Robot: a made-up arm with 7 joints. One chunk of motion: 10 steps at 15 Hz.
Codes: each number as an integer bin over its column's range. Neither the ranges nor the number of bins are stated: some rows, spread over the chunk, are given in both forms.
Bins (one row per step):
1: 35 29 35 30 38 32
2: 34 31 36 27 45 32
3: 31 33 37 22 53 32
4: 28 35 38 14 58 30
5: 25 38 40 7 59 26
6: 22 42 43 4 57 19
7: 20 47 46 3 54 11
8: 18 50 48 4 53 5
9: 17 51 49 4 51 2
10: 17 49 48 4 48 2
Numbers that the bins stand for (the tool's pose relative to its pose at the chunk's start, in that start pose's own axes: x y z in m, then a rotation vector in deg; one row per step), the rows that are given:
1: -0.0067 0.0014 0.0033 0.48 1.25 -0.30
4: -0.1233 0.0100 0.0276 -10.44 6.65 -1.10
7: -0.2567 0.0271 0.0924 -17.95 5.57 -8.63
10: -0.3067 0.0300 0.1086 -17.27 3.95 -12.21
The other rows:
2: -0.0233 0.0043 0.0114 -1.57 3.14 -0.30
3: -0.0733 0.0071 0.0195 -4.98 5.30 -0.30
5: -0.1733 0.0143 0.0438 -15.22 6.92 -2.68
6: -0.2233 0.0200 0.0681 -17.27 6.38 -5.46
8: -0.2900 0.0314 0.1086 -17.27 5.30 -11.02
9: -0.3067 0.0329 0.1167 -17.27 4.76 -12.21

